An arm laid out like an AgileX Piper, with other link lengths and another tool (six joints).
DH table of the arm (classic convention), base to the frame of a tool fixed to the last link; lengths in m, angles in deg. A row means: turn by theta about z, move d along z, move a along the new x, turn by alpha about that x. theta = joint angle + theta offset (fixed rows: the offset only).
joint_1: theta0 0, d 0.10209, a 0, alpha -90
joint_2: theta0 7.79, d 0, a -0.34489, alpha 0
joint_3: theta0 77.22, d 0, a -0.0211, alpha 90
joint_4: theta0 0, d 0.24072, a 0, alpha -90
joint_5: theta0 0, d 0, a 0, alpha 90
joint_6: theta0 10, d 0.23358, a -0.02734, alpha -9.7
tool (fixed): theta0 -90, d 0.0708, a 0, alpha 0
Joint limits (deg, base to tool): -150..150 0..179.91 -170..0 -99.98..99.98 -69.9..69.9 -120..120
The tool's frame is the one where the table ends.
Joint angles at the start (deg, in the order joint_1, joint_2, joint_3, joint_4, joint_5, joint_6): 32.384, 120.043, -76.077, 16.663, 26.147, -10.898
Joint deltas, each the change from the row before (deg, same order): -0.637, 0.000, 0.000, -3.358, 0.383, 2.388; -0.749, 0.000, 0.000, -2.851, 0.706, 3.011; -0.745, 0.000, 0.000, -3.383, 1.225, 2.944; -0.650, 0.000, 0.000, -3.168, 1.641, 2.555; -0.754, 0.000, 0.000, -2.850, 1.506, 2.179; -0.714, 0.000, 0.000, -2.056, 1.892, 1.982; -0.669, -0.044, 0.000, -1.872, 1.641, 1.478
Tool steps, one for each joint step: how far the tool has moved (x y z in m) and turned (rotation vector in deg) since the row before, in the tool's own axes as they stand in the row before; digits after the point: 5 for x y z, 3 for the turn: 0.01338, 0.00022, -0.00254, -0.251, 1.742, -0.008; 0.01406, 0.00130, -0.00254, -0.302, 1.613, 1.214; 0.01574, 0.00365, -0.00251, -0.816, 1.976, 0.783; 0.01522, 0.00578, -0.00211, -1.218, 2.009, 0.608; 0.01579, 0.00468, -0.00218, -1.032, 1.974, 0.622; 0.01447, 0.00691, -0.00168, -1.360, 1.729, 1.172; 0.01341, 0.00542, -0.00185, -1.125, 1.622, 0.774
